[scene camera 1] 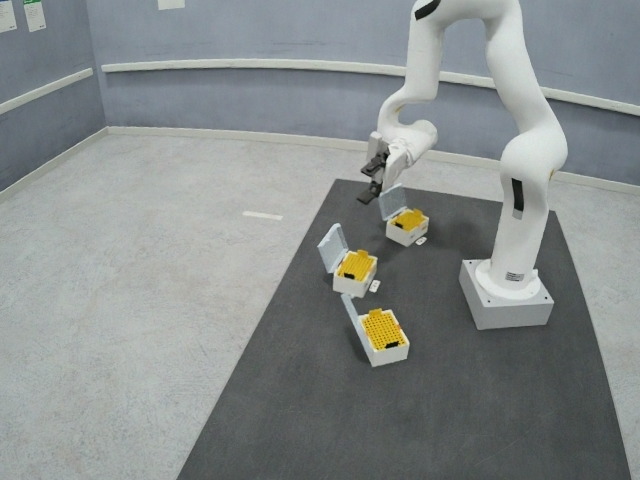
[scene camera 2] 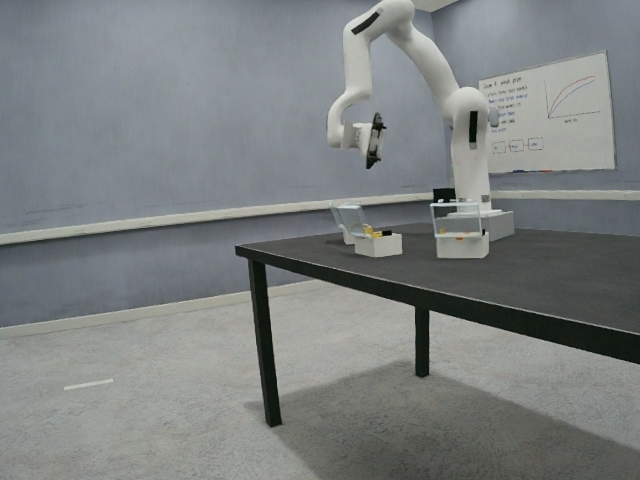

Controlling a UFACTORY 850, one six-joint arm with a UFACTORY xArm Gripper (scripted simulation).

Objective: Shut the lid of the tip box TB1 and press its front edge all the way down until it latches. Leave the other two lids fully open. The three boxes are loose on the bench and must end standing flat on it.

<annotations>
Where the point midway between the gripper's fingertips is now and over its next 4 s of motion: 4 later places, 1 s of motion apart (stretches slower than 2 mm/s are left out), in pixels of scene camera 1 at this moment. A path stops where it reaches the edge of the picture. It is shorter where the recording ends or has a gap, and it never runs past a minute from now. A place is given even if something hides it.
My gripper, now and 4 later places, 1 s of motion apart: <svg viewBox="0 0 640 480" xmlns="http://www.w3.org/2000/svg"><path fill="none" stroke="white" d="M363 188L403 204L440 215L462 214L462 203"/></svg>
</annotations>
